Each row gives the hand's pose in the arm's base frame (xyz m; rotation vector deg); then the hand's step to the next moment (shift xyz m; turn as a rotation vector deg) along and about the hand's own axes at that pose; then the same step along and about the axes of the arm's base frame.
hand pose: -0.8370 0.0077 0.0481 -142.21 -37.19 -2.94
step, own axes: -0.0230 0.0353 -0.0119 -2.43 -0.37 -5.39
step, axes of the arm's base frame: -0.0028 -0.0419 -0.0123 -1.76 -3.69 4.29
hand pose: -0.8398 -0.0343 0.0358 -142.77 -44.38 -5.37
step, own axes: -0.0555 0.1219 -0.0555 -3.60 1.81 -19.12
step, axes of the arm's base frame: 0.0250 -0.1413 -0.0206 -0.36 -12.71 14.84
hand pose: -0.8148 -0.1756 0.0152 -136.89 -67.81 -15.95
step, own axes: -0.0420 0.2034 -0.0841 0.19 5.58 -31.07
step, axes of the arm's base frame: 0.1372 -0.1771 -0.0049 5.18 -17.82 25.54
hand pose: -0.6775 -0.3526 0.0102 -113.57 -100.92 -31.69
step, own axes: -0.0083 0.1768 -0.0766 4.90 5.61 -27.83
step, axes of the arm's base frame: 0.1738 -0.0676 0.0493 5.79 -12.13 25.48
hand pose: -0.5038 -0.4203 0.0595 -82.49 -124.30 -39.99
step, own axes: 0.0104 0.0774 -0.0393 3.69 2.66 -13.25
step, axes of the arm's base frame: 0.0715 0.0082 0.0496 2.26 -4.82 12.96
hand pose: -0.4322 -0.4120 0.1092 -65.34 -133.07 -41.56
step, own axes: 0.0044 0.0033 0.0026 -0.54 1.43 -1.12
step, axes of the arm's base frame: -0.0002 0.0059 0.0015 1.65 -0.27 0.90
